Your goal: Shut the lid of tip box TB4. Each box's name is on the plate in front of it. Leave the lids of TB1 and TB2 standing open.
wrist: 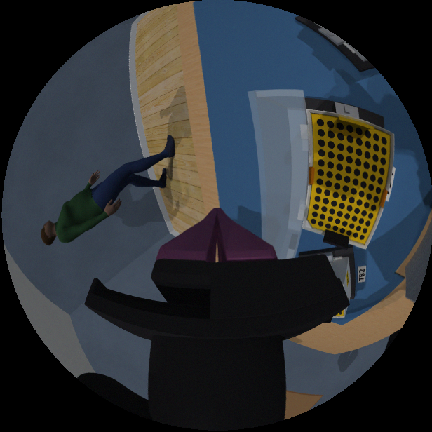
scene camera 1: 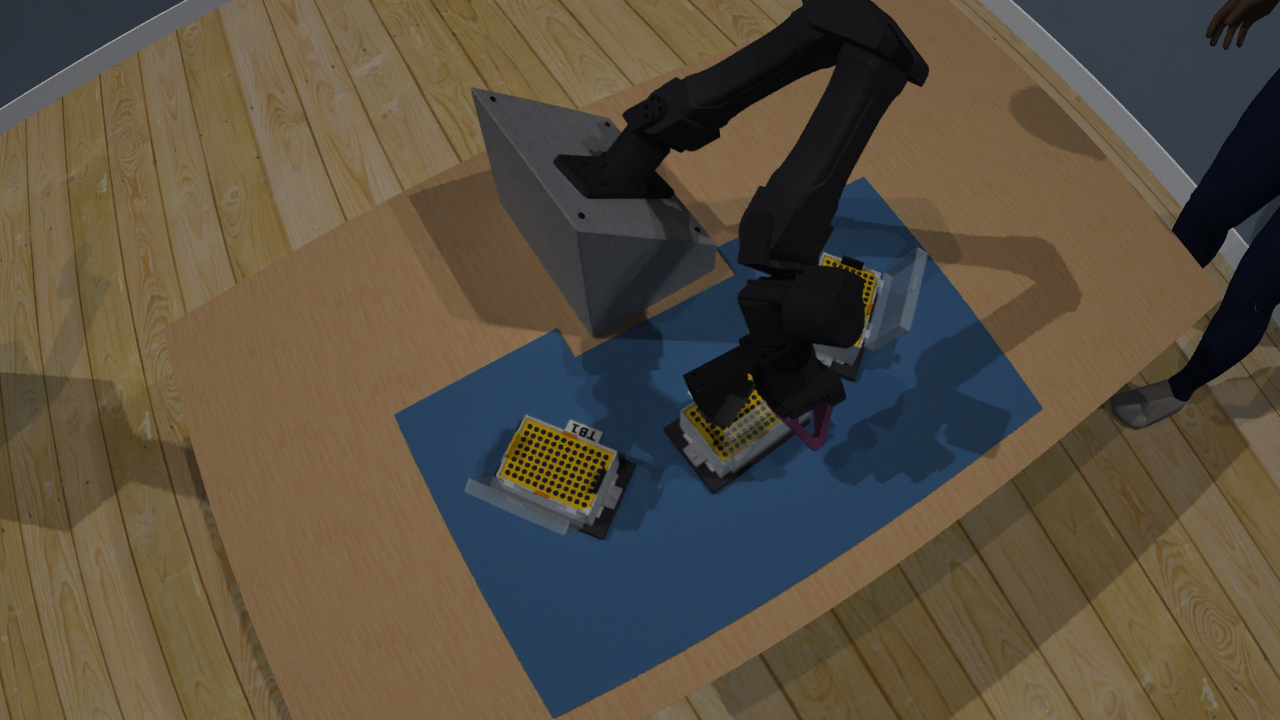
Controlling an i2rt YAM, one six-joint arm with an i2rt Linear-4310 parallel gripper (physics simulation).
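Pixels of known places: gripper, fingertip midpoint: (scene camera 1: 818, 447); arm's base at its link origin: (scene camera 1: 615, 180).
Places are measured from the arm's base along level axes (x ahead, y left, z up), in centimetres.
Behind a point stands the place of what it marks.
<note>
TB4, a white box with a yellow tip rack (scene camera 1: 721, 445) {x 32.7, y -10.1, z -9.0 cm} (wrist: 350, 175), sits mid-mat, partly under the gripper in the scene view. Its nameplate is hidden there and edge-on in the wrist view. Its clear lid (scene camera 1: 759, 429) {x 35.7, y -7.9, z -1.3 cm} (wrist: 280, 150) stands raised along the long side away from the plate; its exact tilt is hard to tell. My gripper (scene camera 1: 816, 444) {x 41.3, y -3.8, z -2.5 cm} (wrist: 216, 214) is shut and empty, its magenta fingertips on the lid's outer side; contact cannot be told. TB1 (scene camera 1: 556, 462) {x 22.3, y -26.5, z -8.9 cm} stands with its lid (scene camera 1: 517, 506) {x 26.6, y -33.6, z -0.3 cm} open. TB2 (scene camera 1: 868, 286) {x 28.7, y 19.5, z -9.0 cm} (wrist: 342, 265) has its lid (scene camera 1: 897, 300) {x 33.6, y 19.0, z -5.3 cm} open.
The boxes stand on a blue mat (scene camera 1: 644, 582) {x 39.2, y -26.9, z -14.7 cm} (wrist: 230, 50) on a wooden table (scene camera 1: 295, 429) {x -5.9, y -52.8, z -14.9 cm}. The arm is mounted on a grey block (scene camera 1: 537, 197) {x -0.5, y -10.8, z 5.3 cm} behind the mat. A person (scene camera 1: 1239, 197) (wrist: 82, 210) stands beyond the table edge.
</note>
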